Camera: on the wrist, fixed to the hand. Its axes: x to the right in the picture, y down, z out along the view.
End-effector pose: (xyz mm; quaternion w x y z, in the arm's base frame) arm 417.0 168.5 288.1 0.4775 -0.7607 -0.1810 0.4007
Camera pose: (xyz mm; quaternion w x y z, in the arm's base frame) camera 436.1 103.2 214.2 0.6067 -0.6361 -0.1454 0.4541
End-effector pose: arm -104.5 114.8 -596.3 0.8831 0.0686 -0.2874 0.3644
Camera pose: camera -151.2 195.3 -634.1 0.8481 0.2524 -0.2588 0.3874
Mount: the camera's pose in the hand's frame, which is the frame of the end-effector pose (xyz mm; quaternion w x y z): 1.0 93.6 -36.4 0.9818 0.1817 -0.0502 -0.0217
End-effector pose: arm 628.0 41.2 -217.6 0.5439 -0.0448 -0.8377 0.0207
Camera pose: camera 665.8 133.9 -209.7 0.5006 0.0741 -0.8470 0.1630
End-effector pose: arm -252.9 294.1 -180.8 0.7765 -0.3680 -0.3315 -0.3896
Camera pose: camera -164.7 303.4 -227.9 0.8041 -0.2326 -0.4432 -0.3207
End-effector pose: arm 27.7 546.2 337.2 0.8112 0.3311 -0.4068 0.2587
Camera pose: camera -18.5 634.1 352.2 0.7215 0.4943 -0.3859 0.2937
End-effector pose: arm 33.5 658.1 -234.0 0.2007 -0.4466 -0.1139 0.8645
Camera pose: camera 39.8 575.6 -290.9 0.2912 -0.3561 0.0255 0.8875
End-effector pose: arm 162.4 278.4 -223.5 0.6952 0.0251 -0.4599 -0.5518
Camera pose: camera 256.3 296.9 -193.1 0.6430 0.1332 -0.5862 -0.4746
